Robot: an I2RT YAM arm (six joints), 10 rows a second.
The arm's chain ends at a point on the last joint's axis. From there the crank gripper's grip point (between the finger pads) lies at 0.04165 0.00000 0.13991 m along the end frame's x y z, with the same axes.
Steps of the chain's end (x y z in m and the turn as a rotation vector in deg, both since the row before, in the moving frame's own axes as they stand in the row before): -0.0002 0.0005 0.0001 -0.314 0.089 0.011; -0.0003 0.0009 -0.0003 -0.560 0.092 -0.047; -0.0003 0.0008 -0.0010 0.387 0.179 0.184; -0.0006 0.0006 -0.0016 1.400 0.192 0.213; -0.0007 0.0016 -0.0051 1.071 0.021 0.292; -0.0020 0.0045 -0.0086 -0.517 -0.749 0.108; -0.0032 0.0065 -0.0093 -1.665 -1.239 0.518; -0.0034 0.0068 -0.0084 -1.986 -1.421 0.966
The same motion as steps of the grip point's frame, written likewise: 0.0000 0.0013 0.0000 -0.314 0.089 0.011; -0.0001 0.0022 -0.0004 -0.560 0.092 -0.047; 0.0001 0.0000 -0.0011 0.387 0.179 0.184; -0.0001 -0.0027 -0.0018 1.400 0.192 0.213; -0.0006 -0.0008 -0.0051 1.071 0.021 0.292; -0.0038 0.0058 -0.0081 -0.517 -0.749 0.108; -0.0063 0.0109 -0.0085 -1.665 -1.239 0.518; -0.0069 0.0123 -0.0075 -1.986 -1.421 0.966
